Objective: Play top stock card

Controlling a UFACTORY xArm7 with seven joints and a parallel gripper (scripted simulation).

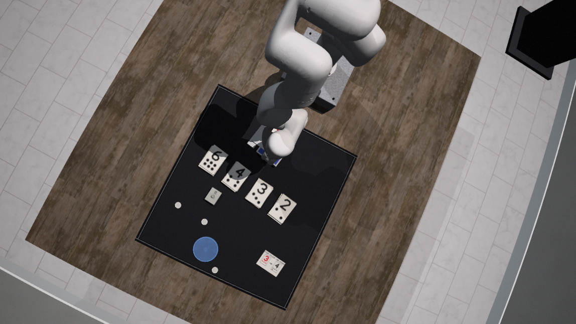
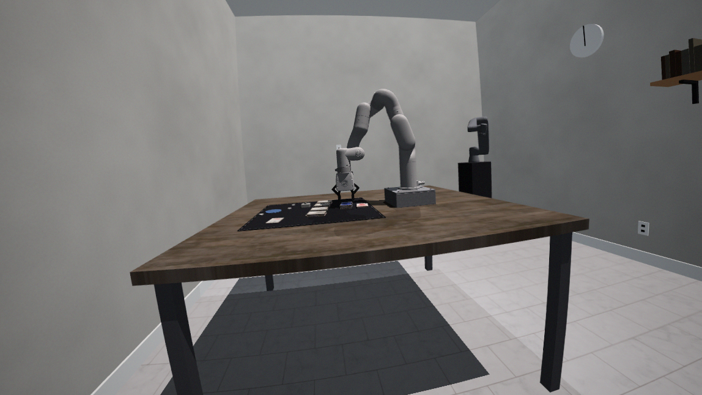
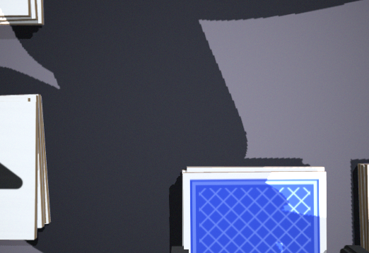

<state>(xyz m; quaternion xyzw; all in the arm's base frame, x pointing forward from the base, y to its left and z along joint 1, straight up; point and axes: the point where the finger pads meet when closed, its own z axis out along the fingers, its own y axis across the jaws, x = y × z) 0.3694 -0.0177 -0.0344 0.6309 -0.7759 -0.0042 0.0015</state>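
My hand is 130 mm short of the black 4 card, 80 mm to the left of it and 30 mm above it. Round my hand: black 3 card (150 mm ahead, 20 mm to the left, 40 mm below); then black 2 card (170 mm ahead, 130 mm to the left, 40 mm below); then black mat (180 mm ahead, 60 mm below).
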